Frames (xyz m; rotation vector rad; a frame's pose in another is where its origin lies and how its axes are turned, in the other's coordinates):
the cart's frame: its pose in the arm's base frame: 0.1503 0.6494 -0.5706 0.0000 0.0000 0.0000
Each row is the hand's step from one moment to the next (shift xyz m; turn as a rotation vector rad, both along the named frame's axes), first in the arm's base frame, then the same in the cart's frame.
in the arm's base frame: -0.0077 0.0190 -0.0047 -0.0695 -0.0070 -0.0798
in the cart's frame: -0.0077 0.0190 -0.0047 -0.0695 -0.0070 -0.0798
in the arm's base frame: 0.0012 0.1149 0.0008 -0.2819 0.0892 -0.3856
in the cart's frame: 0.0012 0.1149 0.0008 -0.2819 0.0892 -0.3856
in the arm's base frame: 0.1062 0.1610 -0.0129 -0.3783 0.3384 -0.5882
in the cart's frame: 0.1062 0.1610 -0.0129 -0.3783 0.3384 -0.5882
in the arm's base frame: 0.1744 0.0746 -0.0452 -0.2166 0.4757 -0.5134
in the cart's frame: 0.1744 0.0746 -0.0452 -0.2166 0.4757 -0.5134
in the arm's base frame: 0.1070 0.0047 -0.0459 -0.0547 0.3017 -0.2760
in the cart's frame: 0.1070 0.0047 -0.0459 -0.0547 0.3017 -0.2760
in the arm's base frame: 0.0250 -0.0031 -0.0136 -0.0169 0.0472 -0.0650
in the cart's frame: 0.0250 -0.0031 -0.0136 -0.0169 0.0472 -0.0650
